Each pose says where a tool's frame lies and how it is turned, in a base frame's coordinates. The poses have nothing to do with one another.
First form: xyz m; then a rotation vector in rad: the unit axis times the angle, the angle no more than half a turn.
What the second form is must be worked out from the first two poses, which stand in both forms.
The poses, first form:
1: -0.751 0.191 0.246 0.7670 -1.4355 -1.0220
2: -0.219 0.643 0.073 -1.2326 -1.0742 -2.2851
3: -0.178 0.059 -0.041 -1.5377 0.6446 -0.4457
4: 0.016 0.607 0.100 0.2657 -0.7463 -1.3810
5: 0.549 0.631 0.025 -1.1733 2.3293 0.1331
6: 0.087 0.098 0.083 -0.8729 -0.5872 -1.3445
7: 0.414 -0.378 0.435 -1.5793 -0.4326 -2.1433
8: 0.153 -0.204 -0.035 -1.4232 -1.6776 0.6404
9: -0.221 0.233 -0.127 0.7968 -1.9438 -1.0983
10: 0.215 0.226 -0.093 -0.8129 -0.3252 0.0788
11: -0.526 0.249 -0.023 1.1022 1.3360 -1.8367
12: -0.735 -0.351 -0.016 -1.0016 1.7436 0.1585
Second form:
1: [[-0.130 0.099 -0.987 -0.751], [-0.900 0.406 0.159 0.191], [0.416 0.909 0.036 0.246], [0 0 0 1]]
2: [[-0.571 0.591 0.570 -0.219], [0.061 -0.661 0.748 0.643], [0.819 0.462 0.341 0.073], [0 0 0 1]]
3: [[0.762 -0.129 0.635 -0.178], [-0.639 0.007 0.769 0.059], [-0.103 -0.992 -0.077 -0.041], [0 0 0 1]]
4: [[0.007 0.787 -0.616 0.016], [-0.947 0.203 0.248 0.607], [0.321 0.582 0.747 0.100], [0 0 0 1]]
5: [[-0.487 -0.772 0.408 0.549], [-0.721 0.619 0.312 0.631], [-0.494 -0.142 -0.858 0.025], [0 0 0 1]]
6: [[0.161 0.980 0.117 0.087], [-0.580 -0.002 0.814 0.098], [0.798 -0.199 0.569 0.083], [0 0 0 1]]
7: [[-0.250 0.520 0.816 0.414], [-0.163 -0.854 0.494 -0.378], [0.954 -0.009 0.299 0.435], [0 0 0 1]]
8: [[-0.019 0.545 -0.838 0.153], [0.965 0.230 0.127 -0.204], [0.262 -0.806 -0.530 -0.035], [0 0 0 1]]
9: [[-0.523 -0.150 -0.839 -0.221], [-0.796 0.437 0.418 0.233], [0.304 0.887 -0.349 -0.127], [0 0 0 1]]
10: [[0.948 0.055 -0.315 0.215], [0.193 0.687 0.700 0.226], [0.255 -0.724 0.641 -0.093], [0 0 0 1]]
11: [[-0.469 0.840 -0.270 -0.526], [-0.002 -0.307 -0.952 0.249], [-0.883 -0.446 0.145 -0.023], [0 0 0 1]]
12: [[-0.079 -0.685 0.724 -0.735], [-0.544 0.638 0.545 -0.351], [-0.836 -0.351 -0.423 -0.016], [0 0 0 1]]
